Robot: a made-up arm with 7 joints. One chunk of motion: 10 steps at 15 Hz.
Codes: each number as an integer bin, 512 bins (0 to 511) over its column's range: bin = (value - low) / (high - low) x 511, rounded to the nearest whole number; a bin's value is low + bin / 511 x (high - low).
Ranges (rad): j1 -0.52..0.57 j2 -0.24..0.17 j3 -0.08..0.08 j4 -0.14..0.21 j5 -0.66..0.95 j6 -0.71..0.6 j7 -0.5..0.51
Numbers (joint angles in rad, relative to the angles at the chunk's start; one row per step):
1: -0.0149 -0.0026 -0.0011 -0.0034 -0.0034 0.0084 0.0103
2: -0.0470 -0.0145 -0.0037 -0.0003 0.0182 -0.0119 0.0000
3: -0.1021 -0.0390 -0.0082 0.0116 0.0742 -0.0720 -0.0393
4: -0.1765 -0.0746 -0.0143 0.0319 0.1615 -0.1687 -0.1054
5: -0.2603 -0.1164 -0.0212 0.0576 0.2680 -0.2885 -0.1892
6: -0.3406 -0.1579 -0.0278 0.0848 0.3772 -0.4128 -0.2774
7: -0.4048 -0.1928 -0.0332 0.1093 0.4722 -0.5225 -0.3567
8: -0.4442 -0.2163 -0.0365 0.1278 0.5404 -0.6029 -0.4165
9: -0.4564 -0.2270 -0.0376 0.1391 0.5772 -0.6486 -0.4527
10: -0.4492 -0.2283 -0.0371 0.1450 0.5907 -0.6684 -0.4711
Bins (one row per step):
1: 237 296 252 199 208 280 258
2: 222 281 244 204 215 272 253
3: 196 251 229 221 233 249 233
4: 161 206 210 251 261 211 200
5: 122 154 188 288 295 164 157
6: 84 102 167 328 329 116 113
7: 54 59 149 364 359 73 73
8: 36 30 139 391 381 42 42
9: 30 16 135 407 393 24 24
10: 33 15 137 416 397 16 15

